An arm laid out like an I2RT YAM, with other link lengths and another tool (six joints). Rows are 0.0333 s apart.
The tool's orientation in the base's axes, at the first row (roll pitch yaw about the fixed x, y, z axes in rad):
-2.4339 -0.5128 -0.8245
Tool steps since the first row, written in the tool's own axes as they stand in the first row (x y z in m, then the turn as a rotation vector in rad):
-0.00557 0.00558 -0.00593 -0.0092 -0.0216 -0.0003
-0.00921 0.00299 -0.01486 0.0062 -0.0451 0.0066
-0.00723 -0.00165 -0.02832 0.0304 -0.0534 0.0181
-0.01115 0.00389 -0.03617 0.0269 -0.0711 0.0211
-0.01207 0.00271 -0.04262 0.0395 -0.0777 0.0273
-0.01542 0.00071 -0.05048 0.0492 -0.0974 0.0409
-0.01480 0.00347 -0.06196 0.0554 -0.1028 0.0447
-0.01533 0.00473 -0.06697 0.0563 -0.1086 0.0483
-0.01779 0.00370 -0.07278 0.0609 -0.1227 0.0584
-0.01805 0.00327 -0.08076 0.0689 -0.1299 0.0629
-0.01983 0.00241 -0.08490 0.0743 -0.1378 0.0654
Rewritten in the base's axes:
-0.00953 -0.00162 -0.00197 0.0017 0.0220 0.0079
-0.01732 0.00116 0.00363 0.0239 0.0310 0.0242
-0.02440 0.00112 0.01614 0.0494 0.0236 0.0332
-0.03434 -0.00185 0.01628 0.0556 0.0397 0.0395
-0.03920 -0.00146 0.02076 0.0698 0.0376 0.0453
-0.04624 0.00087 0.02546 0.0922 0.0484 0.0522
-0.05520 -0.00352 0.03180 0.1005 0.0492 0.0558
-0.05960 -0.00497 0.03414 0.1057 0.0535 0.0572
-0.06495 -0.00359 0.03737 0.1206 0.0629 0.0607
-0.07078 -0.00444 0.04277 0.1310 0.0639 0.0657
-0.07457 -0.00335 0.04512 0.1388 0.0668 0.0712

